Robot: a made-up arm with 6 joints.
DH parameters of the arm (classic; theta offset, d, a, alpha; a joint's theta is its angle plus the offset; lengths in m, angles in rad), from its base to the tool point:
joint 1: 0 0.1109 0 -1.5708
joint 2: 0.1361 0 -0.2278 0
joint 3: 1.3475 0 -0.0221 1.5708
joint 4: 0 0.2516 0 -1.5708
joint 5: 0 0 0.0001 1.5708
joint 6: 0 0.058 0 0
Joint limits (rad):
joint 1: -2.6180..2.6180
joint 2: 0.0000..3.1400
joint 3: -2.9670..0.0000
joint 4: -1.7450..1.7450
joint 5: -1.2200..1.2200
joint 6: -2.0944..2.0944
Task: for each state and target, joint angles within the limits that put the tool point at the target. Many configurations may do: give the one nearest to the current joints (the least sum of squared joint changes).
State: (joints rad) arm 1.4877 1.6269 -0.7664 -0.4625 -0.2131 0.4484
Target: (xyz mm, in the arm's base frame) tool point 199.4 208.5 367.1
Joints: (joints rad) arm 0.7888 1.3462 -1.2433 -0.4247 -0.2315 0.4484
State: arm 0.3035 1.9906 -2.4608 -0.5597 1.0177 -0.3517
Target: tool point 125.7 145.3 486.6
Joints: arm 0.9517 1.2746 -1.8803 -0.3378 1.2200 -0.3517
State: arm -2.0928 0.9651 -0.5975 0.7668 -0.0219 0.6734
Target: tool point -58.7 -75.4 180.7
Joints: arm -2.2537 0.2065 -0.0333 0.7572 0.0495 0.6734
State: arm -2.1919 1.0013 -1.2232 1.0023 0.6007 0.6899
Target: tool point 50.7 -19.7 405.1
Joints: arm -2.3925 0.2676 -1.0022 1.2048 1.1270 0.6899
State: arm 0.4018 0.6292 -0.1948 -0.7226 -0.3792 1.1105
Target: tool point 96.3 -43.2 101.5
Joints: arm -0.3313 0.8007 0.0000 -0.7203 0.2500 1.1105
